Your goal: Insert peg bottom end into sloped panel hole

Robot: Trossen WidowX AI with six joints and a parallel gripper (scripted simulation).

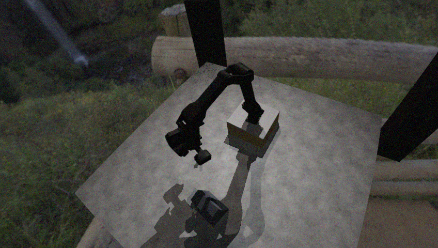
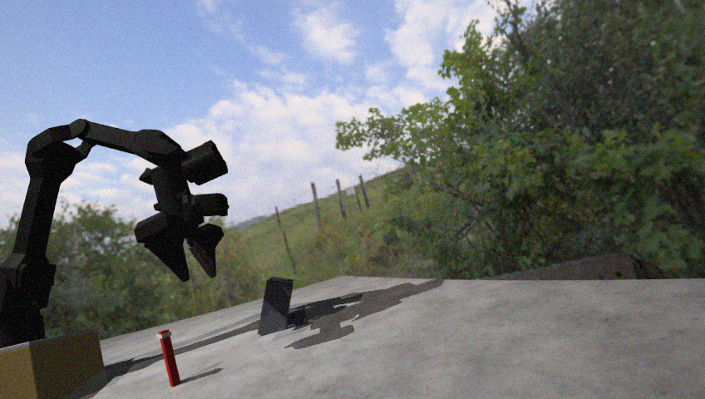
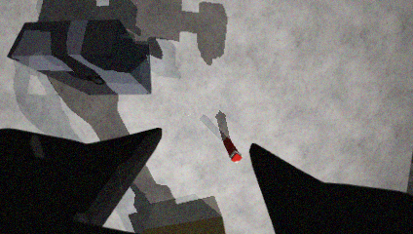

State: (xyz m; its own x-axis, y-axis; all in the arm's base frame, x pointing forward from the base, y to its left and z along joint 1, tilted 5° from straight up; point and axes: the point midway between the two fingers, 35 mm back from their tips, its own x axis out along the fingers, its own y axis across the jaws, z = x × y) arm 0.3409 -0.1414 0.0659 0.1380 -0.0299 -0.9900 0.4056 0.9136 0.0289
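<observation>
The red peg is 70 mm behind my gripper tip, 40 mm to the right of it and 90 mm below it. From my gripper tip the other things lie so: dark sloped panel: 140 mm ahead, 150 mm to the left, 100 mm below.
</observation>
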